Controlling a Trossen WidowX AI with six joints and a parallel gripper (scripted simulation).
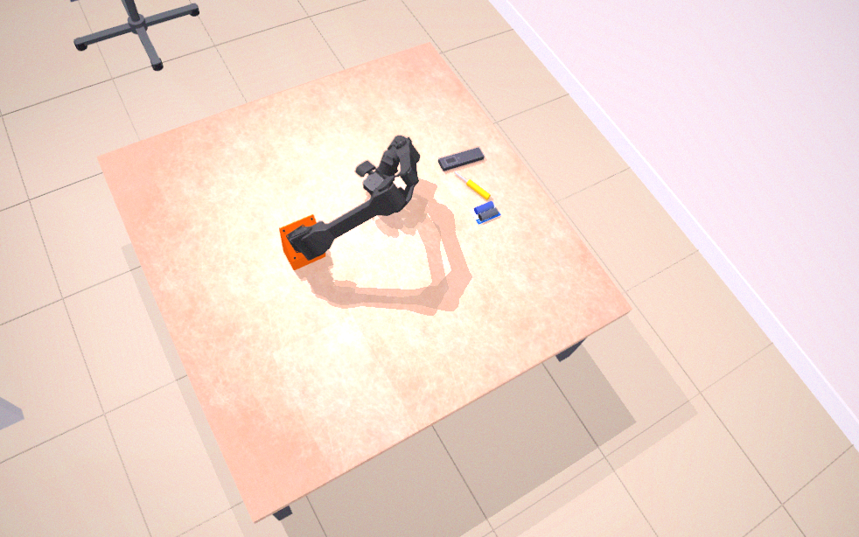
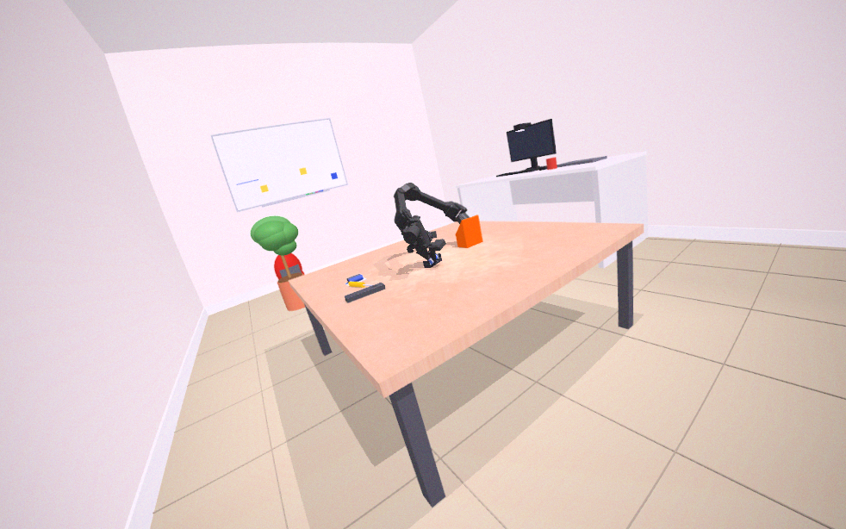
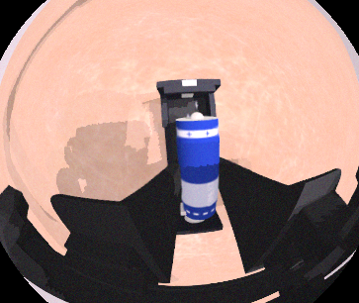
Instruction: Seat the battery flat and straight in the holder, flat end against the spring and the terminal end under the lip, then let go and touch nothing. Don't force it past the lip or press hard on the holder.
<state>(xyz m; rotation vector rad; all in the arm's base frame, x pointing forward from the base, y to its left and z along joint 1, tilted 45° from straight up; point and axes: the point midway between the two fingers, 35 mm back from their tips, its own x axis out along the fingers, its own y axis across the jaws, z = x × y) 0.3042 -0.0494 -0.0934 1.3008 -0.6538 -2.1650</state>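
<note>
My gripper tip is 1 cm below the battery. Also, from my gripper tip: dark remote: 35 cm ahead, 3 cm to the right; yellow screwdriver: 31 cm ahead, 12 cm to the right.
</note>
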